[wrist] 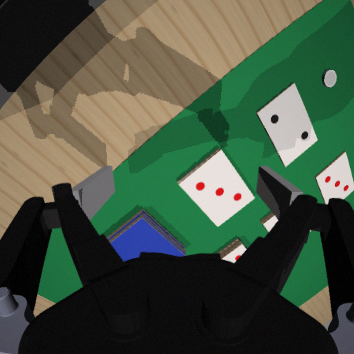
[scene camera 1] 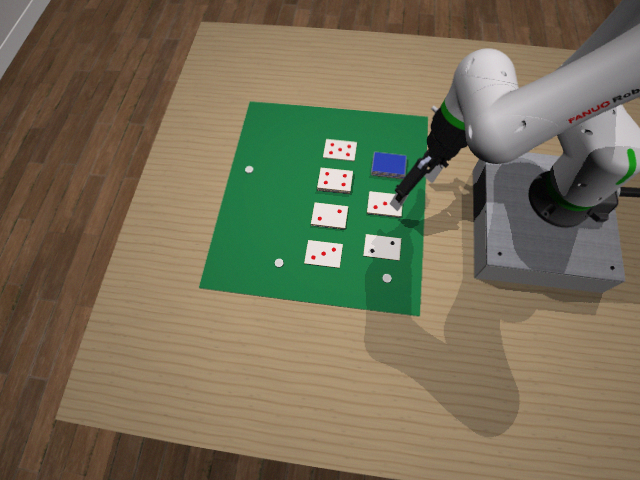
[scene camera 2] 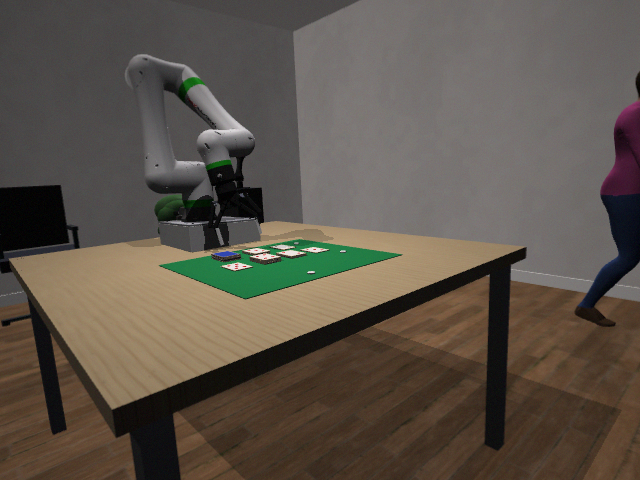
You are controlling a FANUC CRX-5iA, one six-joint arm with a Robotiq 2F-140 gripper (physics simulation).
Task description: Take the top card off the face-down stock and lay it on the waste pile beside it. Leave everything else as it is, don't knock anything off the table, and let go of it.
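Where they show: gripper, fingertip midpoint: (wrist: 184, 178) (scene camera 1: 412, 192) (scene camera 2: 241, 239); arm's base at its link origin: (scene camera 1: 558, 199) (scene camera 2: 199, 220).
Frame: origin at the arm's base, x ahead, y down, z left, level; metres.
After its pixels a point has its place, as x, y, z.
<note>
The face-down stock (scene camera 1: 389, 162) @(0.397, 0.078, -0.146) (scene camera 2: 225, 255) @(0.421, 0.078, -0.159) (wrist: 145, 237) @(0.380, 0.078, -0.127) is a neat, low pile with a blue top, on the green mat near the robot's base; the black palm hides part of it in the wrist view. Beside it lies the waste pile (scene camera 1: 378, 200) @(0.427, 0.088, -0.031) (scene camera 2: 255, 251) @(0.420, 0.087, -0.033) (wrist: 217, 206) @(0.426, 0.087, -0.038), face up with three red dots on its top card. My gripper (scene camera 1: 415, 187) @(0.345, 0.049, -0.035) (scene camera 2: 239, 229) @(0.345, 0.049, -0.035) (wrist: 184, 178) @(0.345, 0.049, -0.035) is wide open and empty, tilted, above the mat's edge near the two piles. In scene camera 1, one fingertip overlaps the waste pile's right corner.
A black two-dot card (scene camera 1: 382, 246) @(0.417, 0.094, 0.098) (wrist: 287, 125) @(0.413, 0.093, 0.098) lies past the waste pile. A row holds five-dot (scene camera 1: 340, 149) @(0.532, 0.093, -0.196), four-dot (scene camera 1: 334, 179) @(0.545, 0.081, -0.088), two-dot (scene camera 1: 329, 215) @(0.554, 0.087, 0.018) and three-dot (scene camera 1: 323, 253) @(0.564, 0.092, 0.123) red cards. Several white discs, one (scene camera 1: 386, 277) @(0.408, 0.092, 0.181) near the black card, lie on the green mat (scene camera 1: 248, 222) @(0.766, 0.096, 0.041).
</note>
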